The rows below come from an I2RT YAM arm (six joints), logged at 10 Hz.
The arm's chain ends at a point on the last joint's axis. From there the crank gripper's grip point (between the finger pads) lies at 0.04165 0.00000 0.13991 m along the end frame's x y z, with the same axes.
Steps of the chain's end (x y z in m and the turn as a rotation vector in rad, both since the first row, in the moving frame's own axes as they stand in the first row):
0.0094, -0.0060, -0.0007, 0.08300, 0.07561, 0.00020
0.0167, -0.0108, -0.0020, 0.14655, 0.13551, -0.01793
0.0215, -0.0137, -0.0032, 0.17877, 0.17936, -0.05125
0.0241, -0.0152, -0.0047, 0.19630, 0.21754, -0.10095
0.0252, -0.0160, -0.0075, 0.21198, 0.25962, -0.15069
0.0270, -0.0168, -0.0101, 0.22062, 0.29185, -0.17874
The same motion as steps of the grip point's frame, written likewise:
0.0198, -0.0174, -0.0047, 0.08300, 0.07561, 0.00020
0.0350, -0.0317, -0.0104, 0.14655, 0.13551, -0.01793
0.0450, -0.0405, -0.0152, 0.17877, 0.17936, -0.05125
0.0515, -0.0470, -0.0200, 0.19630, 0.21754, -0.10095
0.0566, -0.0527, -0.0265, 0.21198, 0.25962, -0.15069
0.0616, -0.0563, -0.0320, 0.22062, 0.29185, -0.17874

